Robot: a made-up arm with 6 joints. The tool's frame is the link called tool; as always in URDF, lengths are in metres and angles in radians. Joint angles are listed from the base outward.
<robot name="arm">
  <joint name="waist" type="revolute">
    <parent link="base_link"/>
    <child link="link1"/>
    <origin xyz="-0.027 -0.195 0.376" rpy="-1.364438 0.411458 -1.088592"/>
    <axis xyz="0 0 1"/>
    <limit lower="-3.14" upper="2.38"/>
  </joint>
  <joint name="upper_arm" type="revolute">
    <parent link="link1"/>
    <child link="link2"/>
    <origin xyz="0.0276 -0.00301 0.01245" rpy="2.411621 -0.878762 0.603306"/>
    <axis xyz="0 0 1"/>
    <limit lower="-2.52" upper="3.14"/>
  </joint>
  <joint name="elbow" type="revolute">
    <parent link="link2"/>
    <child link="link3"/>
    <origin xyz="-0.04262 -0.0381 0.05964" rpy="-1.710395 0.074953 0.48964"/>
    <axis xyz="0 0 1"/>
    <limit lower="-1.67" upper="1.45"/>
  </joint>
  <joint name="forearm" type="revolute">
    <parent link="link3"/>
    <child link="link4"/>
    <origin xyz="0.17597 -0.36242 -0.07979" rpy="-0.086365 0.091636 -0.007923"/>
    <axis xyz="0 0 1"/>
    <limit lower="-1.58" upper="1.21"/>
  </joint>
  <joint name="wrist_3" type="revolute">
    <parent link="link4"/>
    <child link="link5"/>
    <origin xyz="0.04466 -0.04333 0.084" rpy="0 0 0"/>
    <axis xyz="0 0 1"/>
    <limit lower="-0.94" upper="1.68"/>
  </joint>
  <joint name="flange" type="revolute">
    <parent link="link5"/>
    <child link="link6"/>
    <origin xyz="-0.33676 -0.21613 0.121" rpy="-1.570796 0 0.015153"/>
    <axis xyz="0 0 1"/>
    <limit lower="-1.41" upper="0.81"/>
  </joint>
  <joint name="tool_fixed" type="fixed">
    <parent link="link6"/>
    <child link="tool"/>
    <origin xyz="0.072 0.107 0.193" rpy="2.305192 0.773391 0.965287"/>
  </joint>
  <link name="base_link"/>
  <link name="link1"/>
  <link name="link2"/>
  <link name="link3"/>
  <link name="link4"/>
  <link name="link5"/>
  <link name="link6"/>
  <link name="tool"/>
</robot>
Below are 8 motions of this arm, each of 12 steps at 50 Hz.
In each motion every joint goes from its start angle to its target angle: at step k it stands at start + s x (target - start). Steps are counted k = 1, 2, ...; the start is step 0. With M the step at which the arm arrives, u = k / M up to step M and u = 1 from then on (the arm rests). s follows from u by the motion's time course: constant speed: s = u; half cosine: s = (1 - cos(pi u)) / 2; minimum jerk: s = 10 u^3 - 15 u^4 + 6 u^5.
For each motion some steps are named. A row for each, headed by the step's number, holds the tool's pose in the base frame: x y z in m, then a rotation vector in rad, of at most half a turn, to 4 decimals.
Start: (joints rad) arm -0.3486 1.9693 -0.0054 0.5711 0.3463 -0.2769
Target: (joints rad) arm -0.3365 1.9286 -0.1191 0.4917 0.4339 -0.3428
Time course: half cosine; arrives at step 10
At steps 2, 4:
2: -0.2409 -0.7945 0.4209 -0.1376 -1.6496 -0.0819
4: -0.2341 -0.8004 0.4082 -0.1043 -1.6512 -0.0736

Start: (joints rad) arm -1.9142 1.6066 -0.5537 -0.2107 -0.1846 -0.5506
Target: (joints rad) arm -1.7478 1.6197 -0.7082 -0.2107 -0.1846 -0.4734
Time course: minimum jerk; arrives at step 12
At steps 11, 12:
11: -0.1741 -0.5293 0.5993 0.9510 -1.9575 0.4728
12: -0.1737 -0.5296 0.5990 0.9526 -1.9569 0.4715

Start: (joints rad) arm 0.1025 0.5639 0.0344 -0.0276 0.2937 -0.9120
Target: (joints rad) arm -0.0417 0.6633 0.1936 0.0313 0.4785 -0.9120
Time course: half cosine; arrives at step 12
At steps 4, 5, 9, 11, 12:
4: -0.1049 -0.7400 0.4062 0.7917 -0.6633 -0.3075
5: -0.0998 -0.7440 0.4208 0.7638 -0.6708 -0.2549
9: -0.0803 -0.7534 0.4851 0.6395 -0.6907 -0.0493
11: -0.0755 -0.7539 0.5038 0.6029 -0.6932 0.0042
12: -0.0749 -0.7539 0.5063 0.5980 -0.6935 0.0112

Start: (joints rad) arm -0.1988 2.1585 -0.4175 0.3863 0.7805 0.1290
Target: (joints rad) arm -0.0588 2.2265 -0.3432 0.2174 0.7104 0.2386
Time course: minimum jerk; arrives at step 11
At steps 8, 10, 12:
8: -0.0341 -0.8610 0.0795 0.3908 -1.4152 -0.6756
10: -0.0302 -0.8529 0.0688 0.4261 -1.4002 -0.6965
12: -0.0300 -0.8525 0.0682 0.4280 -1.3994 -0.6976

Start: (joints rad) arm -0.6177 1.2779 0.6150 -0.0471 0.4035 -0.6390
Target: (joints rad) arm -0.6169 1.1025 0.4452 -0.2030 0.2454 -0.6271
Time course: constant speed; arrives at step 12
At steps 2, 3, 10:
2: -0.2261 -0.4863 0.7445 -0.2723 -1.2590 0.2440
3: -0.2228 -0.4916 0.7377 -0.2386 -1.2639 0.2178
10: -0.2038 -0.5192 0.6878 -0.0138 -1.2898 0.0198

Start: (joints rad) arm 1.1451 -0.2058 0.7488 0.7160 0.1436 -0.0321
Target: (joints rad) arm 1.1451 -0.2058 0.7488 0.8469 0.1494 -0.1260
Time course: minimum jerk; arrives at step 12
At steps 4, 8, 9, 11, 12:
4: 0.3196 -0.1876 -0.1143 0.8657 0.6730 1.2074
8: 0.3356 -0.1765 -0.1058 0.9148 0.6129 1.2771
9: 0.3384 -0.1745 -0.1041 0.9237 0.6020 1.2900
11: 0.3410 -0.1727 -0.1025 0.9320 0.5920 1.3021
12: 0.3411 -0.1726 -0.1024 0.9324 0.5915 1.3027

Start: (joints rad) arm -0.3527 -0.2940 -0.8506 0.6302 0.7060 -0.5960
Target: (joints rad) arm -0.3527 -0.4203 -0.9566 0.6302 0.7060 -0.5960
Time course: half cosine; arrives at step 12
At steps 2, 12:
2: -0.3726 -0.7662 0.5960 0.2862 0.3155 -0.4932
12: -0.4008 -0.7326 0.6329 0.2816 0.3967 -0.6114

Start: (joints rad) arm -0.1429 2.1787 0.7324 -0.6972 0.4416 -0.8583
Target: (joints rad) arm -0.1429 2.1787 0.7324 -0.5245 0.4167 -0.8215
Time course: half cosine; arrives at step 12
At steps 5, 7, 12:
5: -0.2902 -0.5056 0.3932 0.3582 -2.3182 0.1992
7: -0.2951 -0.5097 0.3978 0.3186 -2.2964 0.2040
12: -0.3022 -0.5153 0.4046 0.2621 -2.2648 0.2101

